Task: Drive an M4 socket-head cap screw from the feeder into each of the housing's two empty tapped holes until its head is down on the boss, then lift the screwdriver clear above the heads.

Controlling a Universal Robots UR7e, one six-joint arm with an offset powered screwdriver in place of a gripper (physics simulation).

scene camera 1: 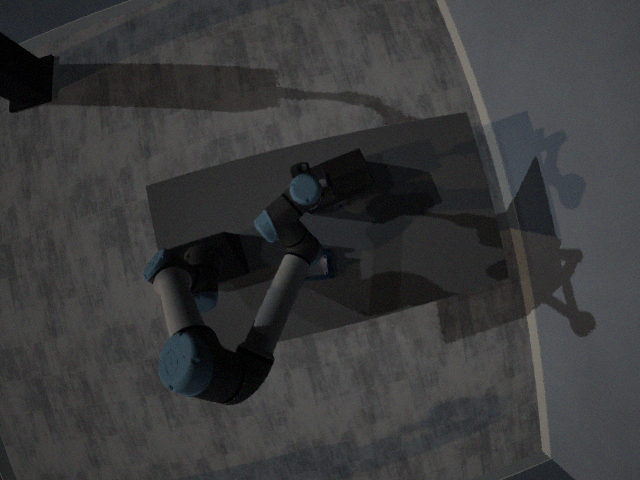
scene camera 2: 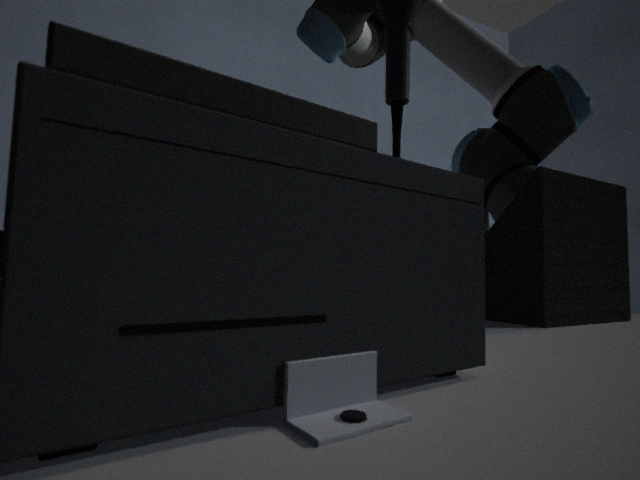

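The screw feeder (scene camera 1: 345,174) (scene camera 2: 248,248) is a dark box, and its long side fills much of scene camera 2. My screwdriver (scene camera 2: 396,149) points straight down at the feeder's right part in scene camera 2. The lowest end of its bit is hidden behind the feeder's top edge, so whether it carries a screw cannot be told. In scene camera 1 my wrist covers the bit, over the feeder's left end. The housing (scene camera 1: 331,264) is a blue-edged part with a light inside, partly covered by my arm. Its tapped holes and any screws cannot be made out.
A dark block (scene camera 1: 231,253) (scene camera 2: 584,253) stands by my arm's base. A pale L-shaped bracket (scene camera 2: 330,384) with a black disc (scene camera 2: 353,415) sits at the feeder's foot. The dark table (scene camera 1: 206,201) carries these things. A black column (scene camera 1: 31,82) stands at the upper left.
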